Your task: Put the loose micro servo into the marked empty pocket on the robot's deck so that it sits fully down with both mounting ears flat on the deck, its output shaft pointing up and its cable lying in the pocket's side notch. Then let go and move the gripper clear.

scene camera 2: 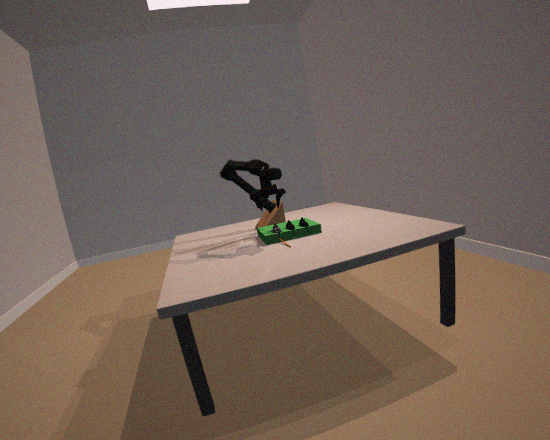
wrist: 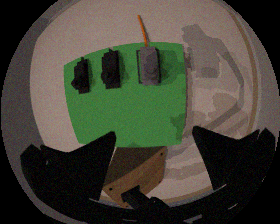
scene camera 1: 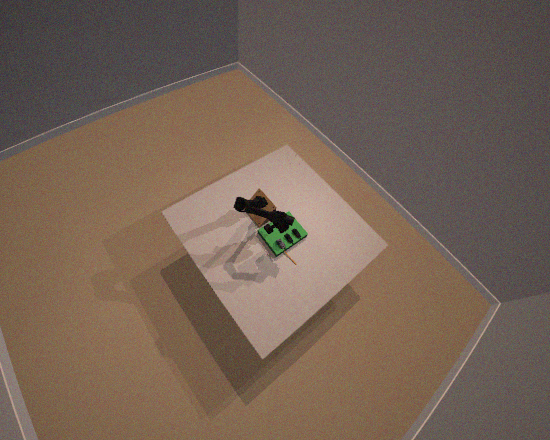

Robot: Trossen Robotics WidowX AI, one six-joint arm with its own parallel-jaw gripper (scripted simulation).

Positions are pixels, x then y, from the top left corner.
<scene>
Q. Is my gripper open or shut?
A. Open.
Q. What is my gripper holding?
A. Nothing.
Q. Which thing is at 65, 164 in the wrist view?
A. My gripper.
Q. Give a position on a green deck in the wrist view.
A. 153, 115
</scene>
